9 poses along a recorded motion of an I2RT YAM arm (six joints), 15 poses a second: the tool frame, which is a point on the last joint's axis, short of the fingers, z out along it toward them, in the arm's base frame.
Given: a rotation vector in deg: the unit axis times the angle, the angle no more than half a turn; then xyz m.
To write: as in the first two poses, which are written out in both.
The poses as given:
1: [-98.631, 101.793, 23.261, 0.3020, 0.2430, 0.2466]
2: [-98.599, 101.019, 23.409, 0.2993, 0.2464, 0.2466]
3: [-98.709, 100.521, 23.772, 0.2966, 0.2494, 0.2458]
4: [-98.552, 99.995, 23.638, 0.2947, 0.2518, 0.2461]
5: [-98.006, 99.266, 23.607, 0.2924, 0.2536, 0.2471]
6: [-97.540, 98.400, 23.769, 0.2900, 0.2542, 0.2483]
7: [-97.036, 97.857, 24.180, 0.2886, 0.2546, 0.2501]
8: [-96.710, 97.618, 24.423, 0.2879, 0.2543, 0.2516]
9: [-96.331, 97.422, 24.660, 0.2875, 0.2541, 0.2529]
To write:
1: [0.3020, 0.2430, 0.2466, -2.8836, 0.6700, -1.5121]
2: [0.2993, 0.2464, 0.2466, -2.8740, 0.6775, -1.5003]
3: [0.2966, 0.2494, 0.2458, -2.8720, 0.6832, -1.4926]
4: [0.2947, 0.2518, 0.2461, -2.8615, 0.6877, -1.4845]
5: [0.2924, 0.2536, 0.2471, -2.8465, 0.6984, -1.4754]
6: [0.2900, 0.2542, 0.2483, -2.8320, 0.7108, -1.4639]
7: [0.2886, 0.2546, 0.2501, -2.8252, 0.7233, -1.4587]
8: [0.2879, 0.2543, 0.2516, -2.8222, 0.7304, -1.4571]
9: [0.2875, 0.2541, 0.2529, -2.8195, 0.7377, -1.4566]
